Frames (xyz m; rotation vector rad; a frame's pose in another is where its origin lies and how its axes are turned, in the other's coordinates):
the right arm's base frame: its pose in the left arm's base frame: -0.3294 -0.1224 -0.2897 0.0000 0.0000 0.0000
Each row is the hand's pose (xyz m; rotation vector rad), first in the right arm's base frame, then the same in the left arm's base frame.
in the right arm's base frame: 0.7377 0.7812 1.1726 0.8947 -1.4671 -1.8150
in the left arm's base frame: 0.4083 0.6588 0.8829 0.8947 -1.4671 -1.8150
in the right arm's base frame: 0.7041 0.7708 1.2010 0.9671 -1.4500 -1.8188
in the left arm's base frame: 0.3747 0.6484 0.9113 0.9671 -1.4500 -1.8188
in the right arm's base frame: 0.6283 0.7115 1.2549 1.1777 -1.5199 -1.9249
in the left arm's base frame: 0.2989 0.5891 0.9652 1.1777 -1.5199 -1.9249
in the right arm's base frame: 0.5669 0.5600 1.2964 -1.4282 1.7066 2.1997
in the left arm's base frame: 0.2375 0.4376 1.0067 -1.4282 1.7066 2.1997
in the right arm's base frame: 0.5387 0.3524 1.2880 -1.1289 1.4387 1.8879
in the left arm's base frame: 0.2093 0.2300 0.9983 -1.1289 1.4387 1.8879
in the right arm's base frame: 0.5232 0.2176 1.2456 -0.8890 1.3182 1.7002
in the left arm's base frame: 0.1938 0.0952 0.9559 -0.8890 1.3182 1.7002
